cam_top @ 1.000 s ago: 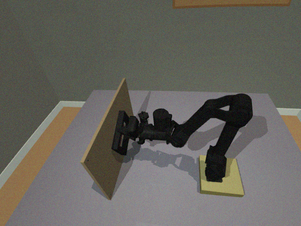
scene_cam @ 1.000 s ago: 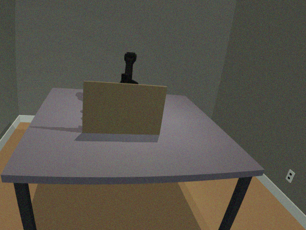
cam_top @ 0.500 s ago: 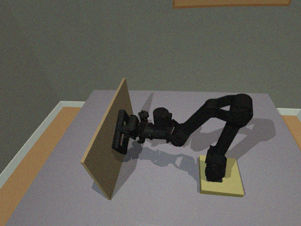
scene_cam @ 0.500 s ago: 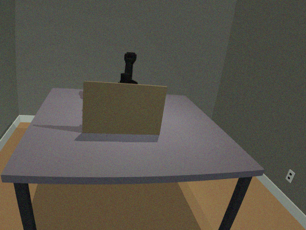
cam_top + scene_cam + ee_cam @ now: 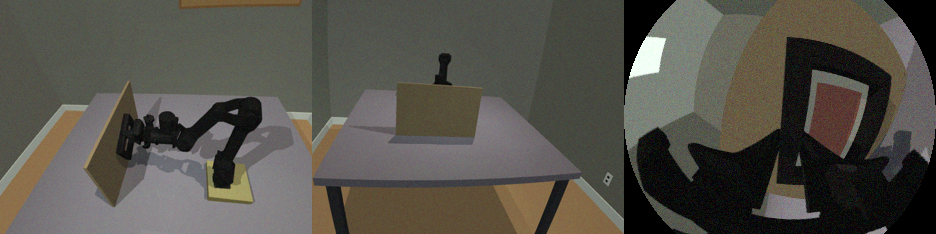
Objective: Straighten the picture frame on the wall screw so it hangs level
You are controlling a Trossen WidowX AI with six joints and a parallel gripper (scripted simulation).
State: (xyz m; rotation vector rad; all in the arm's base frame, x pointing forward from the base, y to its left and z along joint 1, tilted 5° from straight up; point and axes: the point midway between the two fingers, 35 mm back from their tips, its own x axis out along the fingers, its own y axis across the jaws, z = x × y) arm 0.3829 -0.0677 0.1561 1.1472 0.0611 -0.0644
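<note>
Right now the black picture frame is 50 mm below my gripper tip and 20 mm to the right of it. Round my gripper tip: tan wall board: 60 mm below, 20 mm to the right, 20 mm ahead.
</note>
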